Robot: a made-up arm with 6 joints.
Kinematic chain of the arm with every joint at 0, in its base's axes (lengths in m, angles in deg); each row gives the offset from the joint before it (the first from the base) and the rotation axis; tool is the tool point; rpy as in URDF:
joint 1: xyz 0 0 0.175 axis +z
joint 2: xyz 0 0 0 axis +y
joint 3: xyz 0.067 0 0.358 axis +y
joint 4: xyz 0.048 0 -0.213 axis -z
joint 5: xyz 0 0 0 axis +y
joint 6: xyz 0.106 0 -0.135 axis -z
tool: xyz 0 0 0 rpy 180 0 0
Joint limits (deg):
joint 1: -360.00..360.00
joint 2: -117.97..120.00
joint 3: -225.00..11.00
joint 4: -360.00..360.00
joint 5: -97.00..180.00
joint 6: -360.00..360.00
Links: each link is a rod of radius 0.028 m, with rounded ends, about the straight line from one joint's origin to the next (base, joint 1, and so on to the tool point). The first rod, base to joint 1, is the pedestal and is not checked.
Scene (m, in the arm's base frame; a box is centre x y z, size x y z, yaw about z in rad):
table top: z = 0
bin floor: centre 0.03 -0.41 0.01 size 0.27 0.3 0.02 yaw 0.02
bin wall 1: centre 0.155 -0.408 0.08 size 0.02 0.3 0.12 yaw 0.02
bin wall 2: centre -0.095 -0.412 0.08 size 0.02 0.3 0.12 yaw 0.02
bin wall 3: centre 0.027 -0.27 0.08 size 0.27 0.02 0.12 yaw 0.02
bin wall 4: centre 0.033 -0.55 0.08 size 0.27 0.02 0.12 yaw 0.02
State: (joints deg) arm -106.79 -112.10 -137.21 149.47 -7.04 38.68
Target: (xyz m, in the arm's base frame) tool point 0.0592 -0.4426 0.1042
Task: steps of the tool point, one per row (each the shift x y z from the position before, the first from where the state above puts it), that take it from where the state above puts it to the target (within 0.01 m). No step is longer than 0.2 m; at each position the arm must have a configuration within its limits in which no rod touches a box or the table.
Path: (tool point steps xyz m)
1: -0.0423 -0.0586 0.1744
2: -0.0461 -0.1061 0.1452
3: -0.0415 -0.1426 0.1041
4: -0.0308 -0.1651 0.0556
5: -0.0161 -0.1710 0.0047
6: -0.0005 -0.1609 -0.0438
7: 0.0134 -0.1361 -0.0856
8: 0.0232 -0.1002 -0.1169
9: 0.0275 -0.0574 -0.1354
10: 0.0256 -0.0128 -0.1401
11: 0.0185 0.0288 -0.1316

